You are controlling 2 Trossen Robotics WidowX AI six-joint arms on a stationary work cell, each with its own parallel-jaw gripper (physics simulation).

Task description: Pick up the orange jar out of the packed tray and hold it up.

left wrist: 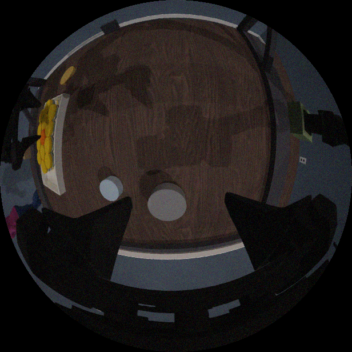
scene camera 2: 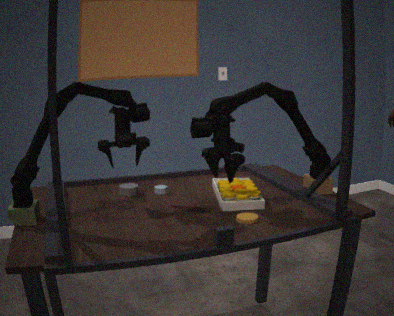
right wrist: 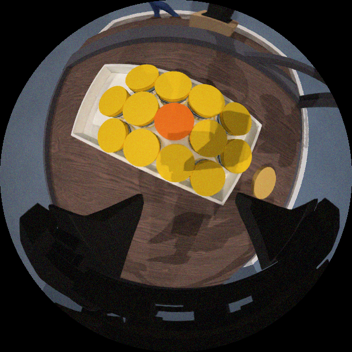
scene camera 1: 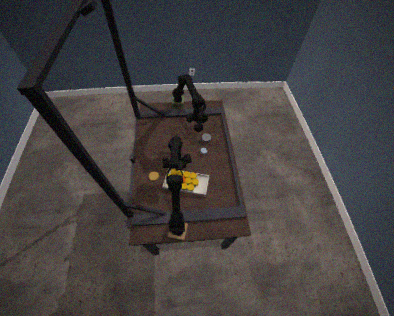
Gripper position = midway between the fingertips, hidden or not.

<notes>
In view: the left gripper [scene camera 2: 124, 166], the right gripper [scene camera 2: 223, 179], an orange jar [right wrist: 174, 121], a grey disc [left wrist: 167, 202] and a white tray [right wrist: 95, 118].
The left gripper also shows in the left wrist view [left wrist: 178, 200]. The right gripper is seen too in the right wrist view [right wrist: 191, 198]. The right wrist view misses the grey disc, which is hidden by the right gripper.
</notes>
